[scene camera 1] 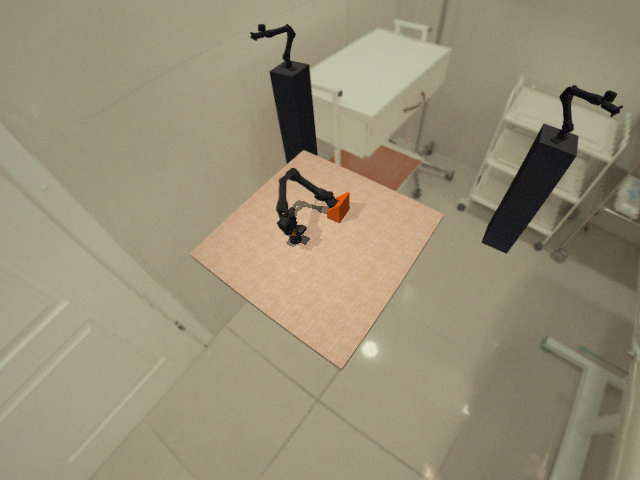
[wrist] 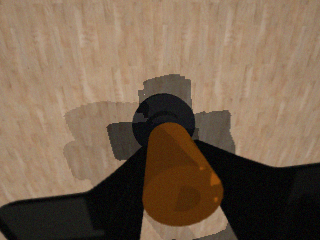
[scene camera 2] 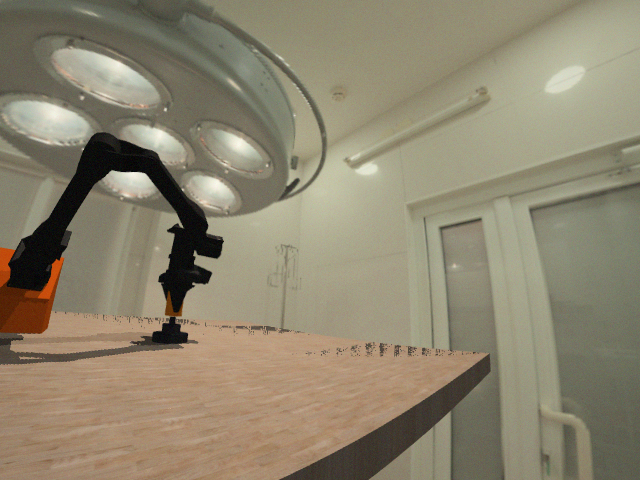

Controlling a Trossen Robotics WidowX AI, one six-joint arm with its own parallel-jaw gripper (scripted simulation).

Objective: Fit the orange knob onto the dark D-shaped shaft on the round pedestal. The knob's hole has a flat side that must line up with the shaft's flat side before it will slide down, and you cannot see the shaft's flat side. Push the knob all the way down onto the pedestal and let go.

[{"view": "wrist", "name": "my gripper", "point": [170, 147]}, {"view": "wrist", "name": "orange knob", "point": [180, 187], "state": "held by my gripper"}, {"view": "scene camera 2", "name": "my gripper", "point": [173, 311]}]
